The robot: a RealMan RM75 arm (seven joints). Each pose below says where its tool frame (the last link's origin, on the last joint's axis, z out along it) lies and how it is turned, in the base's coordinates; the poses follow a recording.
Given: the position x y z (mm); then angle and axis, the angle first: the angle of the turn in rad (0 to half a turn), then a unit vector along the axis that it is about.
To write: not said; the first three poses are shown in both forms.
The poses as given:
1: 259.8, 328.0, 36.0, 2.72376, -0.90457, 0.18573, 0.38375
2: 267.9, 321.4, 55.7, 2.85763, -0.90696, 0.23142, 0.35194
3: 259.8, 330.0, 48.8, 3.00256, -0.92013, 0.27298, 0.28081
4: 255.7, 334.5, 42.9, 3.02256, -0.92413, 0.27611, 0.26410
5: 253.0, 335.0, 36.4, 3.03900, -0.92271, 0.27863, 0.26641
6: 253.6, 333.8, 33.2, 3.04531, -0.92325, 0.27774, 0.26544
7: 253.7, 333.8, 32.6, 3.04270, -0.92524, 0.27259, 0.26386
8: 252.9, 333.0, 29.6, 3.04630, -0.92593, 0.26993, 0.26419
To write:
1:
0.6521, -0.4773, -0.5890, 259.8
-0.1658, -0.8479, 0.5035, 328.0
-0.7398, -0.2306, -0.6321, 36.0
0, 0, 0, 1

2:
0.6523, -0.5100, -0.5608, 267.9
-0.3128, -0.8550, 0.4137, 321.4
-0.6904, -0.0945, -0.7172, 55.7
0, 0, 0, 1

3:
0.6947, -0.5388, -0.4764, 259.8
-0.4610, -0.8420, 0.2801, 330.0
-0.5521, 0.0251, -0.8334, 48.8
0, 0, 0, 1

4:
0.7091, -0.5399, -0.4536, 255.7
-0.4772, -0.8410, 0.2551, 334.5
-0.5192, 0.0356, -0.8539, 42.9
0, 0, 0, 1

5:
0.7036, -0.5401, -0.4618, 253.0
-0.4856, -0.8399, 0.2426, 335.0
-0.5189, 0.0536, -0.8532, 36.4
0, 0, 0, 1

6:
0.7055, -0.5372, -0.4623, 253.6
-0.4861, -0.8414, 0.2359, 333.8
-0.5157, 0.0584, -0.8548, 33.2
0, 0, 0, 1

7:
0.7128, -0.5292, -0.4602, 253.7
-0.4771, -0.8469, 0.2349, 333.8
-0.5140, 0.0521, -0.8562, 32.6
0, 0, 0, 1

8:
0.7153, -0.5239, -0.4624, 252.9
-0.4736, -0.8501, 0.2304, 333.0
-0.5138, 0.0542, -0.8562, 29.6
0, 0, 0, 1

